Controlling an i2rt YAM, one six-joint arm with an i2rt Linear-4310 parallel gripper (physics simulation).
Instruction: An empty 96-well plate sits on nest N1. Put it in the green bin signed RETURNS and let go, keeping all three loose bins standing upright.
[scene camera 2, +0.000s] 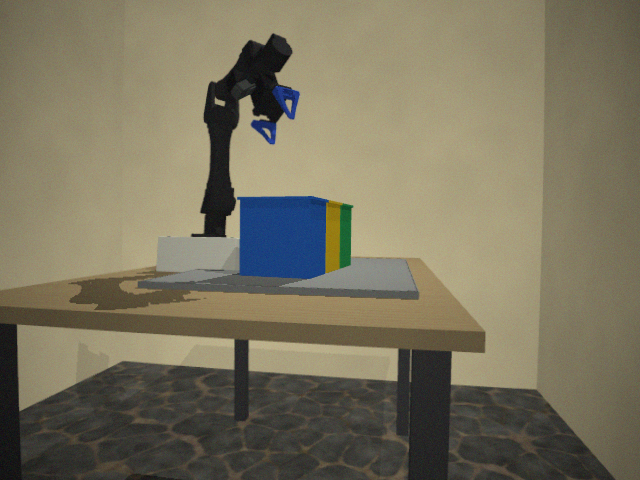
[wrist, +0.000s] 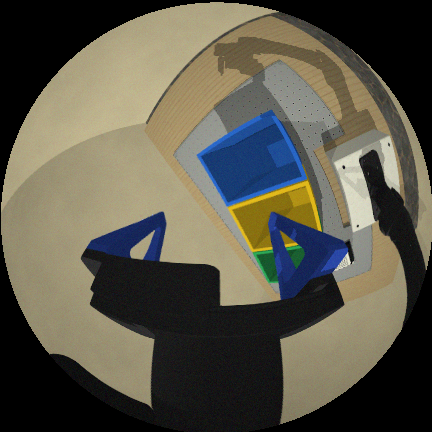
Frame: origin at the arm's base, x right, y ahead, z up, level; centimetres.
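Seen in the pictures: gripper, fingertip midpoint: (scene camera 2: 281, 131) (wrist: 216, 217); arm's base at its link origin: (scene camera 2: 214, 240) (wrist: 376, 187).
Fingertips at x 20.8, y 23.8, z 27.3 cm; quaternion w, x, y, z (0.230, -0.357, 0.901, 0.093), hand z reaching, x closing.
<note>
Pixels of each thing's top centre, then the offset from my fingertips to it. Level surfaces: height alone.
- green bin at its top centre: (wrist: 291, 266) (scene camera 2: 318, 204) dy +6.9, dx -23.4, dz -16.2 cm
- yellow bin at its top centre: (wrist: 276, 223) (scene camera 2: 303, 201) dy +4.1, dx -10.4, dz -16.2 cm
- larger blue bin at its top centre: (wrist: 246, 162) (scene camera 2: 284, 198) dy +1.3, dx +2.6, dz -16.2 cm
- grey perforated board at its surface level: dz -34.2 cm
- wooden table at its surface level: dz -35.5 cm
My gripper (scene camera 2: 283, 130) (wrist: 216, 217) is open and empty, high above the bins. The green bin (scene camera 2: 345, 237) (wrist: 265, 265) stands upright at the far end of a row of three; its sign does not show, and a finger partly covers it in the wrist view. The yellow bin (scene camera 2: 332, 237) (wrist: 250, 225) stands upright in the middle, and the larger blue bin (scene camera 2: 281, 237) (wrist: 250, 165) upright at the near end. A small part of the white, dotted 96-well plate (wrist: 342, 263) shows beside a black edge, mostly hidden by the right finger; the bins hide it in the scene view.
The bins stand close together on a grey perforated board (scene camera 2: 379, 281) (wrist: 295, 92) on the wooden table (scene camera 2: 258, 315) (wrist: 180, 105). The white arm base (scene camera 2: 186, 253) (wrist: 350, 200) stands beside the board. The arm's shadow falls across table and board.
</note>
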